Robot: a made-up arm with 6 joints. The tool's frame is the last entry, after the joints.
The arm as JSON. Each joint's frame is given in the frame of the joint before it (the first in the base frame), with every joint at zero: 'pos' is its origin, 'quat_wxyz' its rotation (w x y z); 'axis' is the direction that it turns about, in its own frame. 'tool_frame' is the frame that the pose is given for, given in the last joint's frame.
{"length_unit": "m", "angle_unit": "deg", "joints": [
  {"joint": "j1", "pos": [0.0, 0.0, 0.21], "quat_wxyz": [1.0, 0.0, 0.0, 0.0], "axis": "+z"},
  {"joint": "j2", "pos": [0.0, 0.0, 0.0], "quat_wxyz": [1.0, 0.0, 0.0, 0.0], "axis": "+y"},
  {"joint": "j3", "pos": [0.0, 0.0, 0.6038], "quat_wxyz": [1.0, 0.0, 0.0, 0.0], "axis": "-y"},
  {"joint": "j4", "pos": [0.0, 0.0, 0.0], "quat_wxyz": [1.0, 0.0, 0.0, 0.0], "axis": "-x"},
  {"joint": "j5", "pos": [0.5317, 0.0, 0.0], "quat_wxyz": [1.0, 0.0, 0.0, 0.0], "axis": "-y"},
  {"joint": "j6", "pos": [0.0, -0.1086, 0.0], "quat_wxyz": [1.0, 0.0, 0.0, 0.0], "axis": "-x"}
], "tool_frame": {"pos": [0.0, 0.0, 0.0], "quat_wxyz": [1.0, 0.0, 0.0, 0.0]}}
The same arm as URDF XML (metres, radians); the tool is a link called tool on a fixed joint. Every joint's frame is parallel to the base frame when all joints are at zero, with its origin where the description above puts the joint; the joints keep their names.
<robot name="arm">
<joint name="j1" type="continuous"><parent link="base_link"/><child link="link1"/><origin xyz="0 0 0.21"/><axis xyz="0 0 1"/></joint>
<joint name="j2" type="continuous"><parent link="link1"/><child link="link2"/><origin xyz="0 0 0"/><axis xyz="0 1 0"/></joint>
<joint name="j3" type="continuous"><parent link="link2"/><child link="link3"/><origin xyz="0 0 0.6038"/><axis xyz="0 -1 0"/></joint>
<joint name="j4" type="continuous"><parent link="link3"/><child link="link4"/><origin xyz="0 0 0"/><axis xyz="-1 0 0"/></joint>
<joint name="j5" type="continuous"><parent link="link4"/><child link="link5"/><origin xyz="0.5317 0 0"/><axis xyz="0 -1 0"/></joint>
<joint name="j6" type="continuous"><parent link="link5"/><child link="link6"/><origin xyz="0 -0.1086 0"/><axis xyz="-1 0 0"/></joint>
<joint name="tool_joint" type="fixed"><parent link="link6"/><child link="tool"/><origin xyz="0 0 0"/></joint>
<link name="base_link"/>
<link name="link1"/>
<link name="link2"/>
<link name="link3"/>
<link name="link4"/>
<link name="link5"/>
<link name="link6"/>
<link name="tool"/>
</robot>

